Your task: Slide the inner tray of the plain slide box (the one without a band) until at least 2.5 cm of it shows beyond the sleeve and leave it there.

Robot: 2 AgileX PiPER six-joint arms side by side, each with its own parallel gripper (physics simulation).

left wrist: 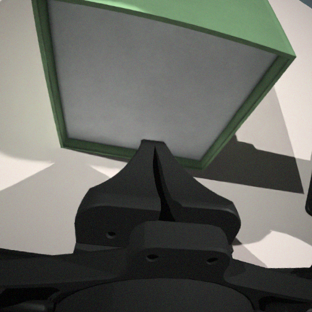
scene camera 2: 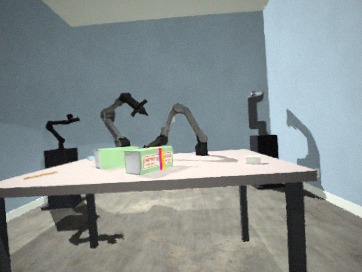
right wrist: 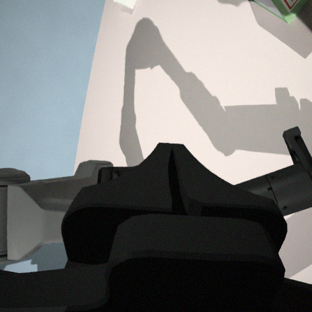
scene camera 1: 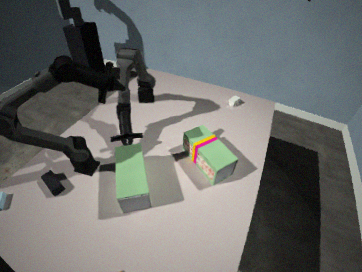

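Observation:
The plain green slide box [scene camera 1: 131, 167] [scene camera 2: 114, 158] [left wrist: 225, 25] lies on the table. Its grey tray end [left wrist: 155, 75] sits within the sleeve's rim in the left wrist view; the opposite grey end [scene camera 1: 134, 203] looks about flush with the sleeve. My left gripper [scene camera 1: 129, 142] [left wrist: 150, 154] is shut and empty, its tips at the lower edge of the tray end; whether they touch it is unclear. My right gripper [scene camera 1: 123, 87] [scene camera 2: 146, 113] [right wrist: 169, 160] is shut and empty, raised above the table, away from the box.
A green box [scene camera 1: 220, 155] [scene camera 2: 137, 161] [right wrist: 289, 14] with a yellow and magenta band lies beside the plain one. A small white block [scene camera 1: 235, 101] [scene camera 2: 253, 160] stands farther off. A light blue item [scene camera 1: 4, 200] and an orange stick [scene camera 2: 41, 175] lie near table edges.

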